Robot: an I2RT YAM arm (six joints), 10 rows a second.
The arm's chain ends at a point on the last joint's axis. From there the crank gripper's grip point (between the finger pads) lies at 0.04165 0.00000 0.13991 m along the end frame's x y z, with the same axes.
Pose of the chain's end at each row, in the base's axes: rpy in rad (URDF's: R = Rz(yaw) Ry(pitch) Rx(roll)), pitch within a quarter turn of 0, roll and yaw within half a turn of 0; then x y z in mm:
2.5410, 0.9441, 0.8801, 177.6, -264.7, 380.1
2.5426, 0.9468, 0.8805, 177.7, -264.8, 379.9
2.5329, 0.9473, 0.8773, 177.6, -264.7, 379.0
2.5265, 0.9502, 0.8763, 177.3, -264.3, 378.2
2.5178, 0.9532, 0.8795, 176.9, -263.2, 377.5
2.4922, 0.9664, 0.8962, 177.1, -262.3, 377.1
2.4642, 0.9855, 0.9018, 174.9, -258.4, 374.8
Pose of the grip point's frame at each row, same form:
2.5410, 0.9441, 0.8801, 194.5, -368.3, 278.7
2.5426, 0.9468, 0.8805, 194.3, -368.6, 278.6
2.5329, 0.9473, 0.8773, 195.1, -368.8, 278.2
2.5265, 0.9502, 0.8763, 195.3, -368.8, 277.9
2.5178, 0.9532, 0.8795, 196.2, -368.0, 277.8
2.4922, 0.9664, 0.8962, 200.7, -368.3, 279.5
2.4642, 0.9855, 0.9018, 201.6, -366.0, 279.9

